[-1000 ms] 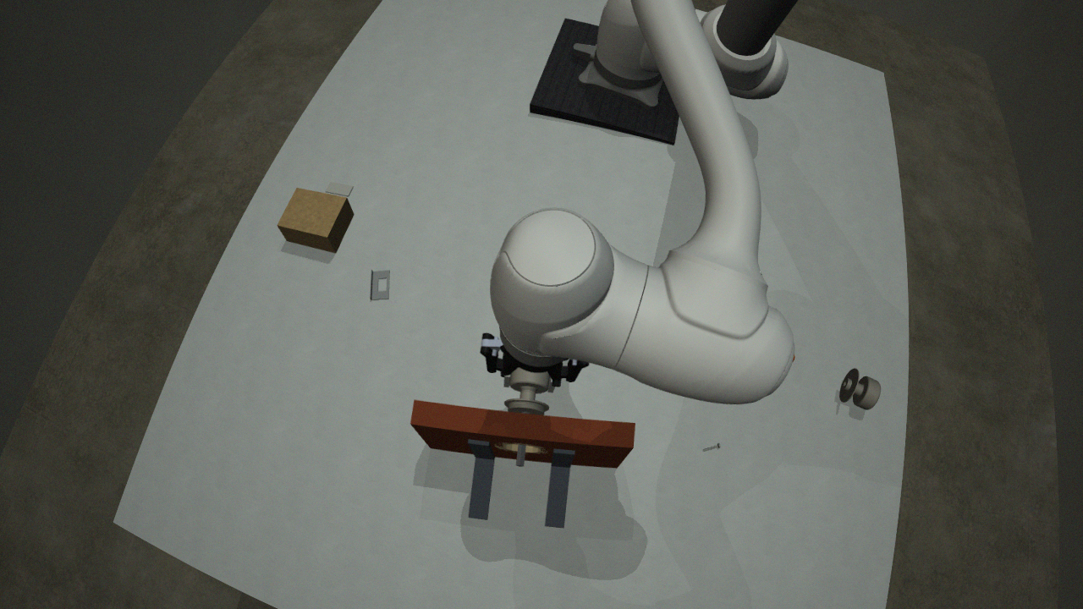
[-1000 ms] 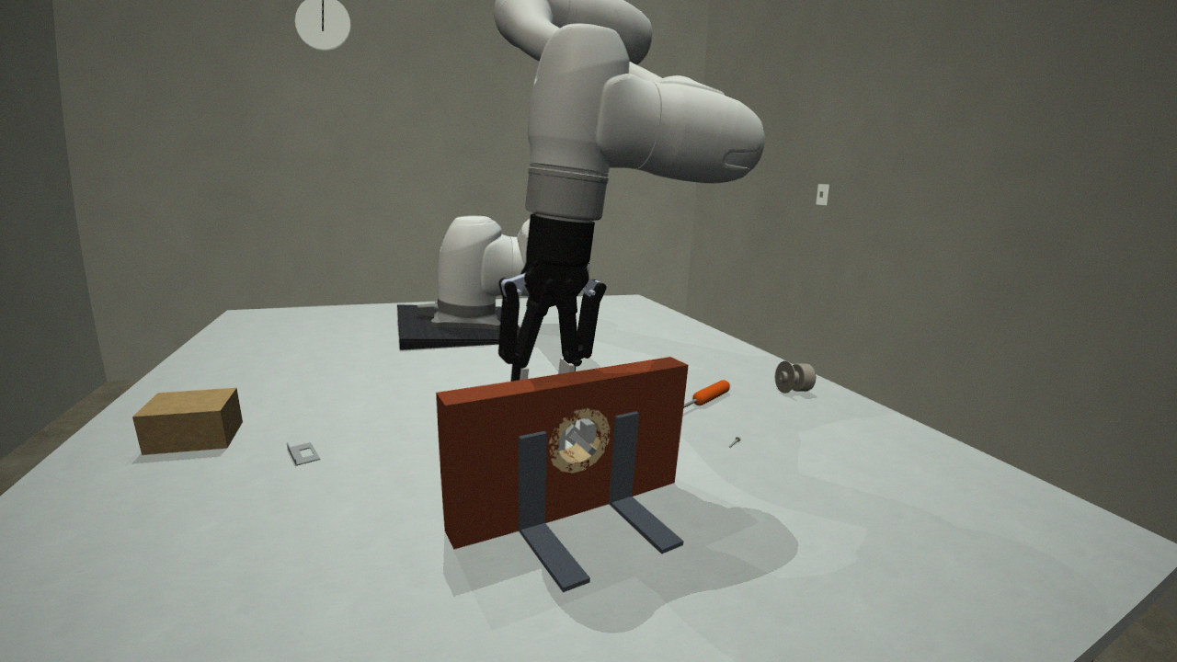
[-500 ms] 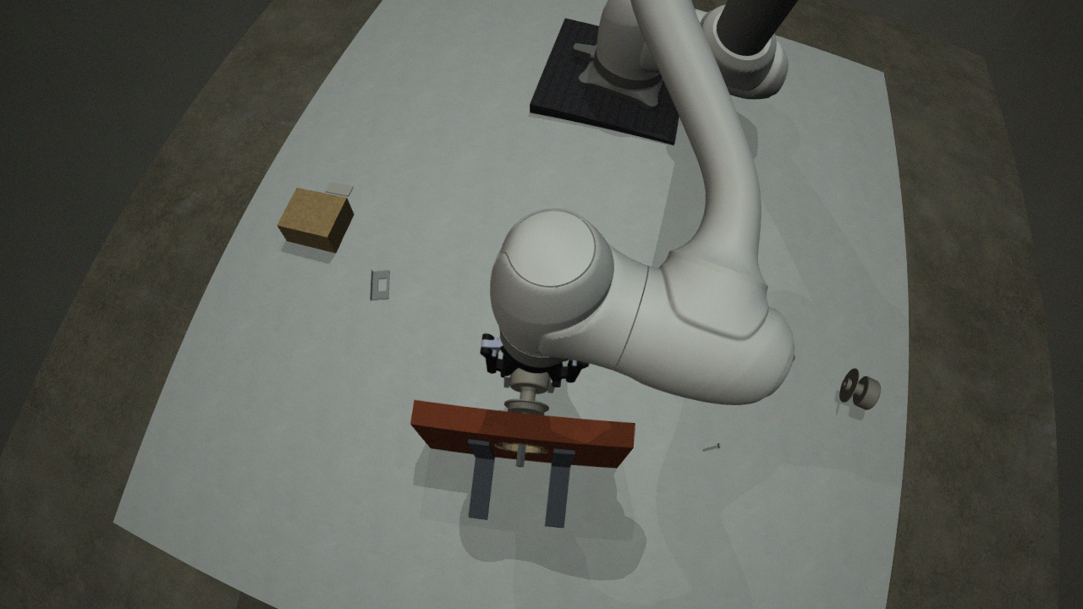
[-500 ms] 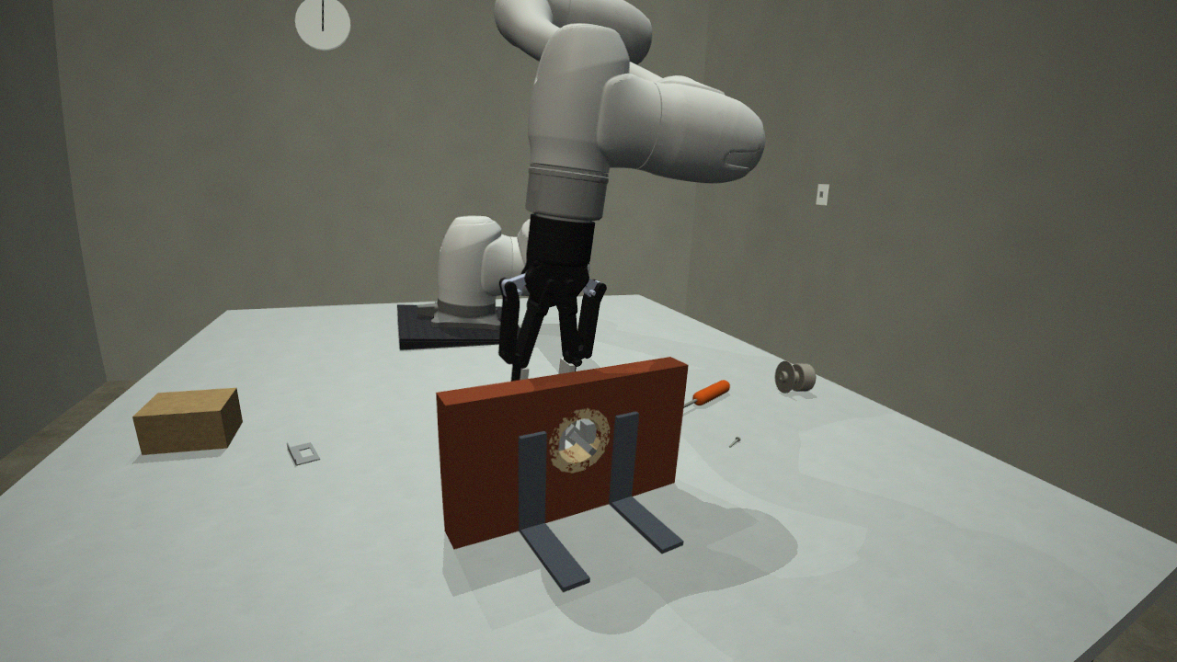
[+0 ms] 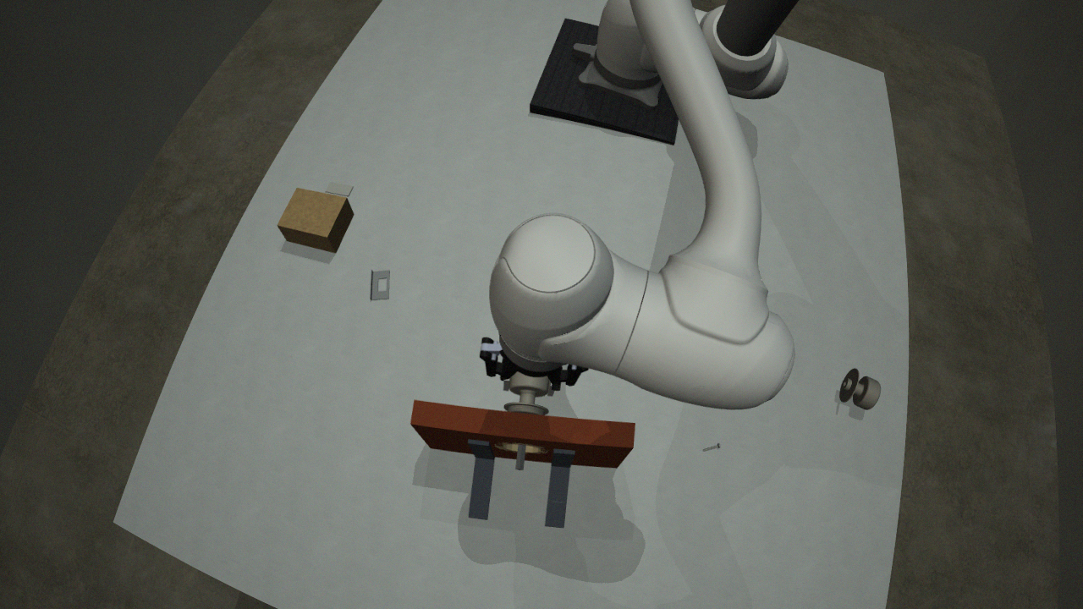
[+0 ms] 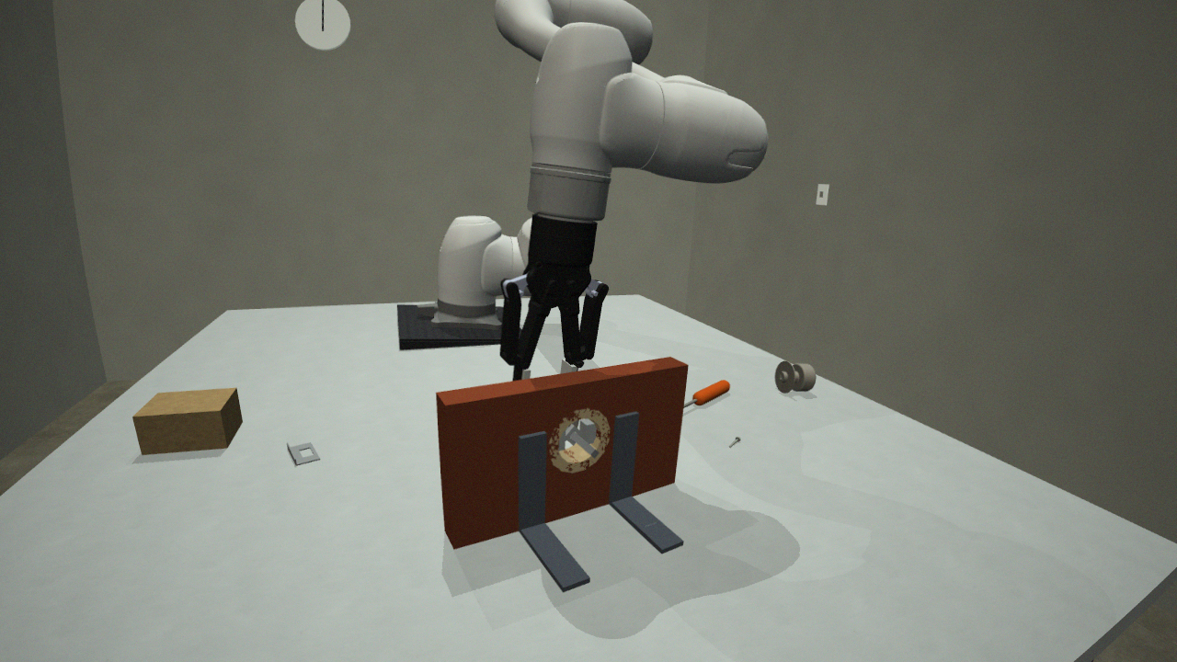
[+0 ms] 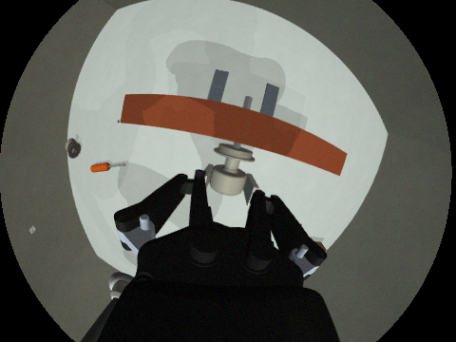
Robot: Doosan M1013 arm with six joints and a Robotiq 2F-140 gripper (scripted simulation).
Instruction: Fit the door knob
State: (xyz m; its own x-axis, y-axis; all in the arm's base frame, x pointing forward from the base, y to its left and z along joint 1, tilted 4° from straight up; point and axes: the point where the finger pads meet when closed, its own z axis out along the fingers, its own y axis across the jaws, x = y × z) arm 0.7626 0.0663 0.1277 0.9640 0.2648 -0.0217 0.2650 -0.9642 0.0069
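My gripper is now 8 cm short of the square socket, 2 cm to the right of it and 3 cm above it. Round my hand: cardboard box: 16 cm behind, 51 cm to the right, 9 cm below; red-brown wood panel: 8 cm ahead, 2 cm to the left, 3 cm below; orange-handled screwdriver: 18 cm behind, 32 cm to the left, 11 cm below.
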